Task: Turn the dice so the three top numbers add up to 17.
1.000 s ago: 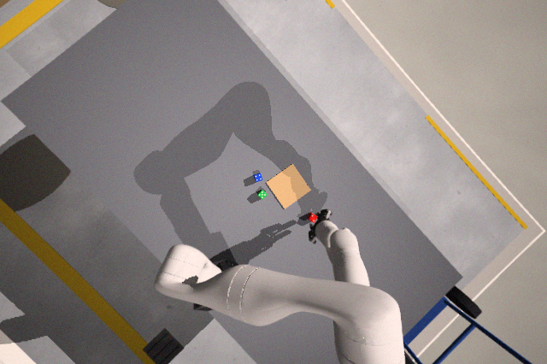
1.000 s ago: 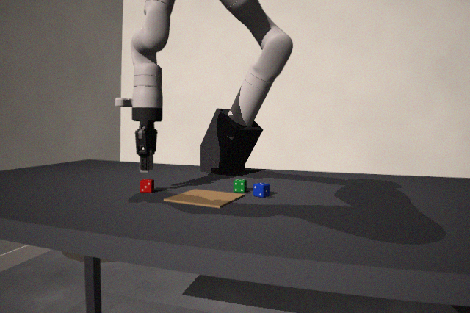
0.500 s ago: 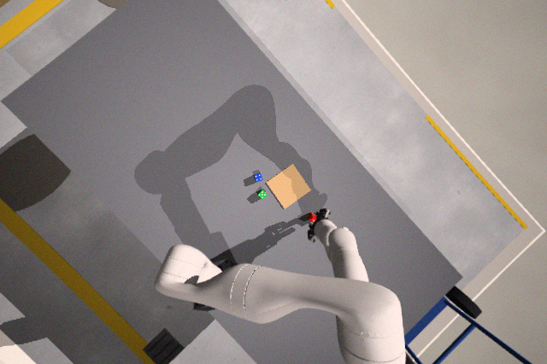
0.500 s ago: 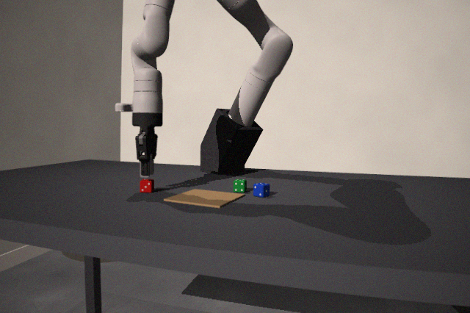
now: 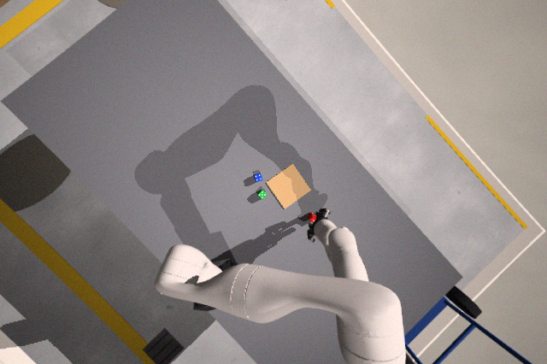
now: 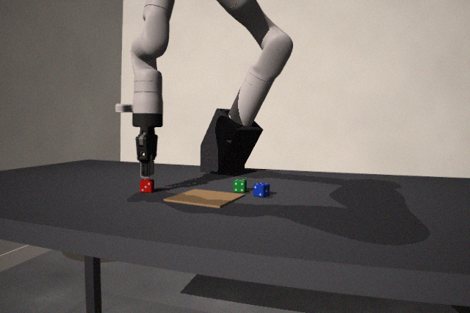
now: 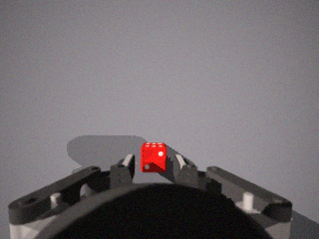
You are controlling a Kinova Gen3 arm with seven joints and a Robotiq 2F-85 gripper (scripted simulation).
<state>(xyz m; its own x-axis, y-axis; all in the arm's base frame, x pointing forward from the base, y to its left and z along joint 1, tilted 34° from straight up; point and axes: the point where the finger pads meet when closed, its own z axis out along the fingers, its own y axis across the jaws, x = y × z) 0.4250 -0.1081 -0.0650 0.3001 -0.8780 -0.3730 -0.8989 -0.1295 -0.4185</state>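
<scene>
My gripper is now 4 cm above the red die. Round my hand: green die (22 cm to the left, 9 cm behind, 4 cm below); tan mat (16 cm to the left, 5 cm below, 1 cm ahead); blue die (28 cm to the left, 6 cm behind, 4 cm below).
</scene>
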